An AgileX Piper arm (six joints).
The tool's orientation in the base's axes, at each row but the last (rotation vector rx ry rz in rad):
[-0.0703, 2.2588, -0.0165]
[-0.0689, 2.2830, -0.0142]
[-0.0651, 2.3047, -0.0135]
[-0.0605, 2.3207, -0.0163]
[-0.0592, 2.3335, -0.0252]
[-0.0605, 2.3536, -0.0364]
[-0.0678, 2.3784, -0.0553]
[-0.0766, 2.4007, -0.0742]
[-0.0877, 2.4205, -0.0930]
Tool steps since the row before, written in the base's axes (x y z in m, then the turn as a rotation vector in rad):
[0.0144, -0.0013, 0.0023, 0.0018, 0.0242, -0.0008]
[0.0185, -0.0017, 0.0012, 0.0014, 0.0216, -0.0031]
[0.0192, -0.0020, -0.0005, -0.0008, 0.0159, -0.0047]
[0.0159, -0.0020, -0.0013, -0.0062, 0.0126, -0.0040]
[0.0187, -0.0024, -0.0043, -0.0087, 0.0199, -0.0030]
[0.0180, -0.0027, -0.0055, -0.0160, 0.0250, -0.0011]
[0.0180, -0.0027, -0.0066, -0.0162, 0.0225, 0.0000]
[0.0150, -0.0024, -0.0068, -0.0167, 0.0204, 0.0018]
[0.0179, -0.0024, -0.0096, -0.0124, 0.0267, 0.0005]
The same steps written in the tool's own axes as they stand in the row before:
[-0.0108, -0.0020, 0.0096, -0.0019, 0.0241, 0.0022]
[-0.0129, -0.0026, 0.0132, 0.0002, 0.0216, 0.0034]
[-0.0124, -0.0028, 0.0146, 0.0032, 0.0161, 0.0027]
[-0.0098, -0.0026, 0.0125, 0.0065, 0.0129, -0.0017]
[-0.0097, -0.0029, 0.0165, 0.0072, 0.0203, -0.0042]
[-0.0087, -0.0030, 0.0167, 0.0107, 0.0255, -0.0108]
[-0.0083, -0.0029, 0.0173, 0.0102, 0.0230, -0.0116]
[-0.0063, -0.0024, 0.0152, 0.0096, 0.0208, -0.0132]
[-0.0069, -0.0022, 0.0191, 0.0066, 0.0270, -0.0097]

